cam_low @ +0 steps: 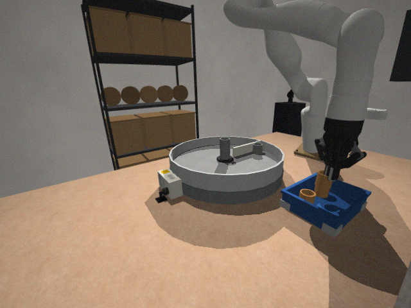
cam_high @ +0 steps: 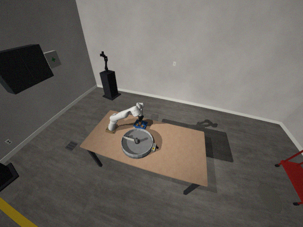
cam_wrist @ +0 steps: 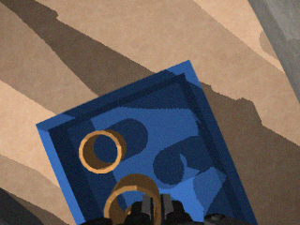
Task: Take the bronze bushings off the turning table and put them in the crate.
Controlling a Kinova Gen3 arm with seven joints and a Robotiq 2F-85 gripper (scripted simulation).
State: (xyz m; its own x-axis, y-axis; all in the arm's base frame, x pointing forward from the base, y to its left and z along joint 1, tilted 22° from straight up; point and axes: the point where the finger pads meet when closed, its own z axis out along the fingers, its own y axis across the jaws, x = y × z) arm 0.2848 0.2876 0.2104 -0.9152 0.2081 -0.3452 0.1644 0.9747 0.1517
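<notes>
Right now my hand is 8 cm above the blue crate. Round my hand: grey turning table 31 cm to the right, 14 cm ahead, 5 cm below.
</notes>
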